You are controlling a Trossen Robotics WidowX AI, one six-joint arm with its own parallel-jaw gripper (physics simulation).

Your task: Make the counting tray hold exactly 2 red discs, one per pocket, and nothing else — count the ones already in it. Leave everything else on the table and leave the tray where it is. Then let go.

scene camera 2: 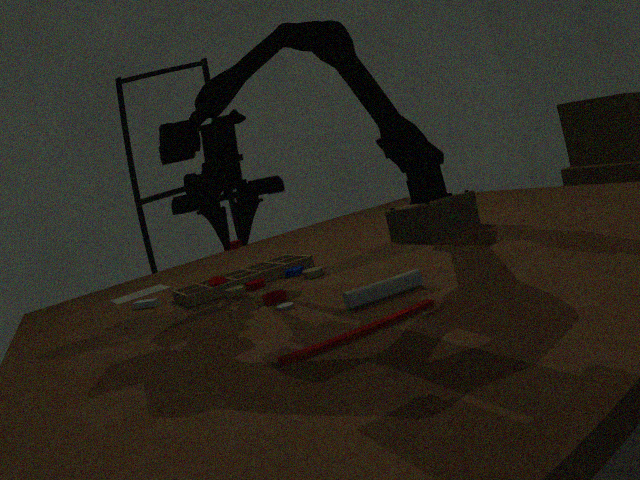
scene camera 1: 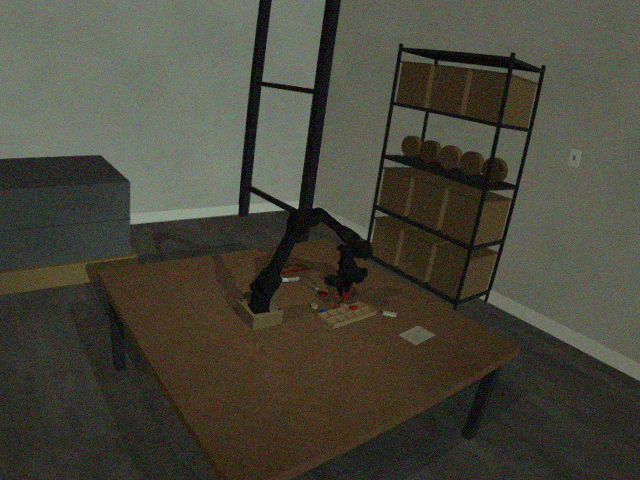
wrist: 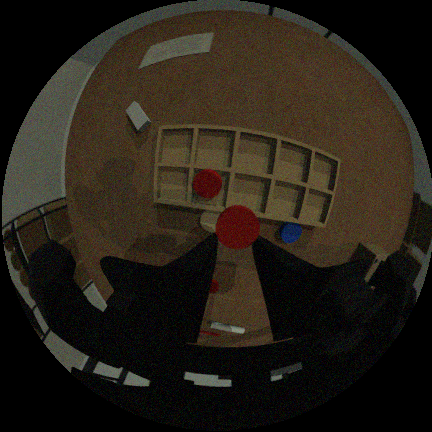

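My gripper (scene camera 1: 344,295) (scene camera 2: 236,246) (wrist: 234,238) is shut on a red disc (scene camera 2: 234,243) (wrist: 237,226), held flat at the fingertips above the table, near the tray's long edge. The wooden counting tray (scene camera 1: 337,324) (scene camera 2: 194,299) (wrist: 215,127) has two rows of pockets. One red disc (scene camera 1: 353,307) (scene camera 2: 217,280) (wrist: 207,183) is at a pocket of the row nearer the gripper, second from the left in the wrist view. Another red disc (scene camera 1: 336,306) (scene camera 2: 254,283) lies beside the tray; the held disc hides it in the wrist view. A third loose red disc (scene camera 1: 323,293) (scene camera 2: 273,297) (wrist: 214,286) lies farther off.
A blue disc (scene camera 1: 322,310) (scene camera 2: 294,270) (wrist: 291,232) and a cream disc (scene camera 2: 235,291) (wrist: 208,220) lie close beside the tray. Another cream disc (scene camera 2: 312,272), a white cylinder (scene camera 2: 383,289), a red rod (scene camera 2: 355,333), a small white block (wrist: 137,115) and a paper sheet (scene camera 1: 417,334) (wrist: 177,49) are around it.
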